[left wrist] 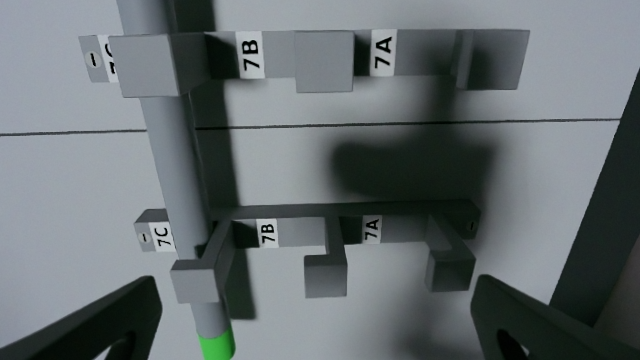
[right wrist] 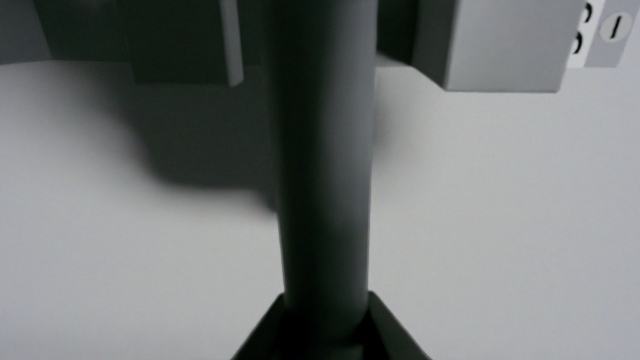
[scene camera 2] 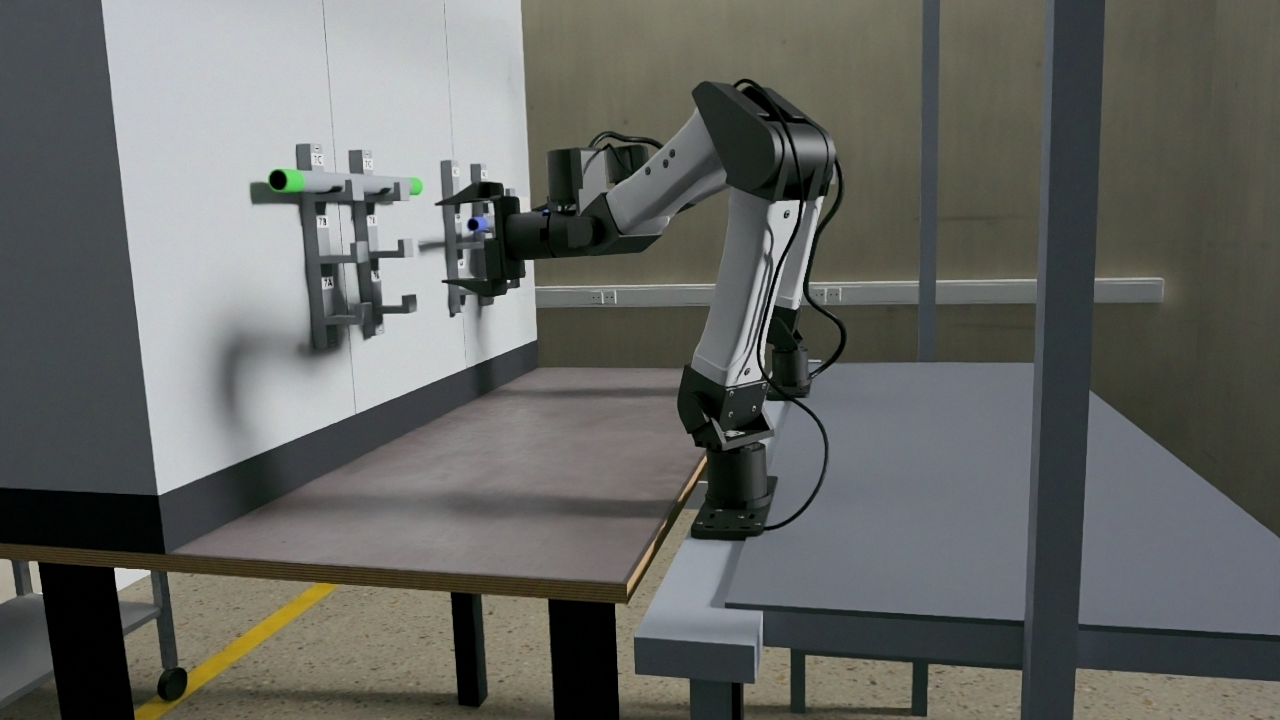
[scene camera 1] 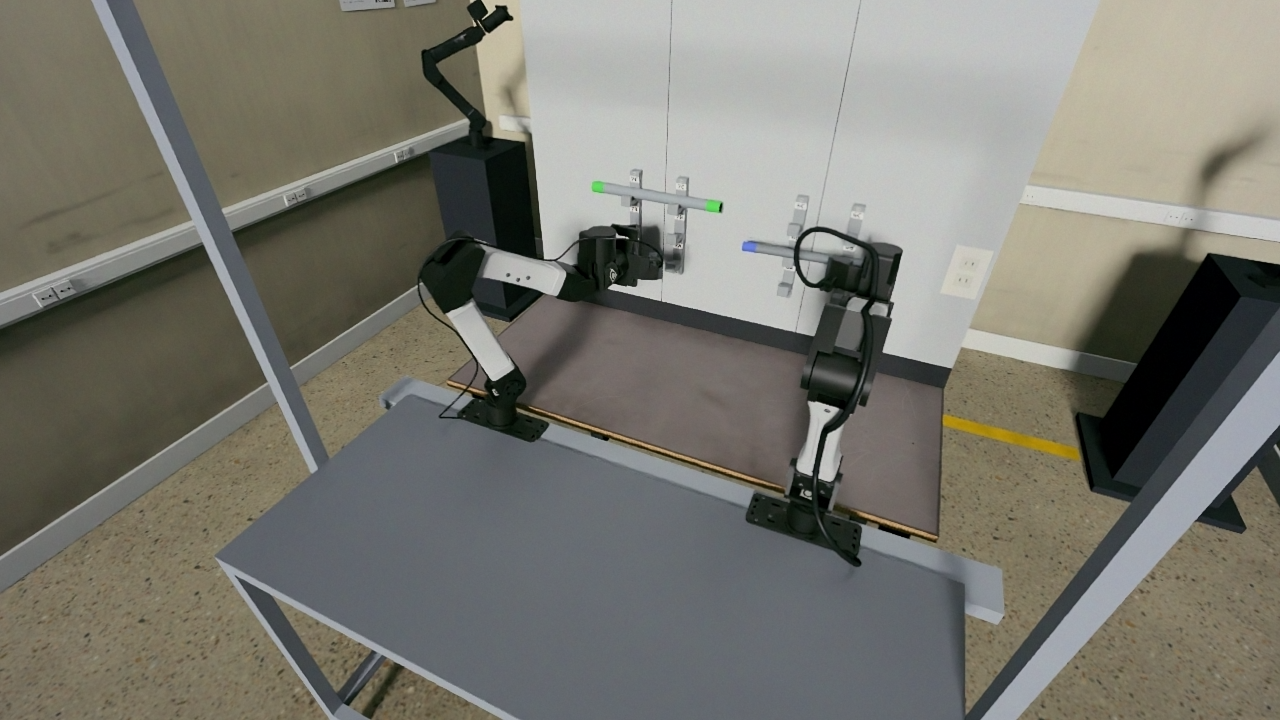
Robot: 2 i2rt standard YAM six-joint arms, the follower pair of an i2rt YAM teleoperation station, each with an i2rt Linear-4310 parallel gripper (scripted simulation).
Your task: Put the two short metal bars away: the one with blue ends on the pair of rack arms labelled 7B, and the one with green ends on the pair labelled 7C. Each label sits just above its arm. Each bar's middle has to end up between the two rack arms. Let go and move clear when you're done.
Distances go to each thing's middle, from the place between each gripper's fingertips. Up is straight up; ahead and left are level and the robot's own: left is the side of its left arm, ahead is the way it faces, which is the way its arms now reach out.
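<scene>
My right hand is 130 mm to the right of the blue-ended bar point(right wrist: 319, 70). Counting from that same right hand, I find the green-ended bar point(scene camera 1: 684, 201) 530 mm to the left, 50 mm ahead and 50 mm above, whereas the wall socket plate point(scene camera 1: 984, 256) is 170 mm to the right, 90 mm ahead and 20 mm below.
Measured from my left hand point(scene camera 2: 439, 243), the wall socket plate is 700 mm to the right, 160 mm ahead and 10 mm above. The blue-ended bar is 400 mm to the right of my left hand, 70 mm ahead of it and 30 mm above it, and the green-ended bar is 10 mm to the left of that hand, 120 mm ahead of it and 80 mm above it.
</scene>
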